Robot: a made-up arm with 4 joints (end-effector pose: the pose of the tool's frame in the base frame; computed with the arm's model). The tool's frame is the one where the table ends.
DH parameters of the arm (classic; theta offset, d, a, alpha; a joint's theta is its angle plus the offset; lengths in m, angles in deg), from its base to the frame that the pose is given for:
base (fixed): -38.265 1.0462 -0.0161 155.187
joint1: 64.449 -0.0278 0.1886 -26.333
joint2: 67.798 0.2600 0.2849 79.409
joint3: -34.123 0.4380 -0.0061 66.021
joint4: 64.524 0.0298 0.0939 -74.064
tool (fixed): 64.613 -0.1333 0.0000 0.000
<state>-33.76 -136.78 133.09 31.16</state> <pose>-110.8 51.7 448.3 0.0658 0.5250 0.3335 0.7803</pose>
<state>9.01 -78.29 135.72 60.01</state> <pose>60.7 -572.2 589.5 0.8403 0.2240 -0.0311 0.4926</pose>
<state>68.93 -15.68 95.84 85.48</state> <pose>-842.1 -184.9 922.2 0.9210 -0.2865 0.1777 -0.1952</pose>
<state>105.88 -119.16 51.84 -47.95</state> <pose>-438.3 -335.6 738.9 0.5456 0.3522 0.7197 -0.2456</pose>
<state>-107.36 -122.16 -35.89 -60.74</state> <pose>-66.8 162.3 617.2 0.2663 -0.8137 -0.2273 0.4640</pose>
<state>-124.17 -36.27 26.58 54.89</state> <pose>521.1 148.5 321.0 0.3585 0.4291 -0.3008 -0.7725</pose>
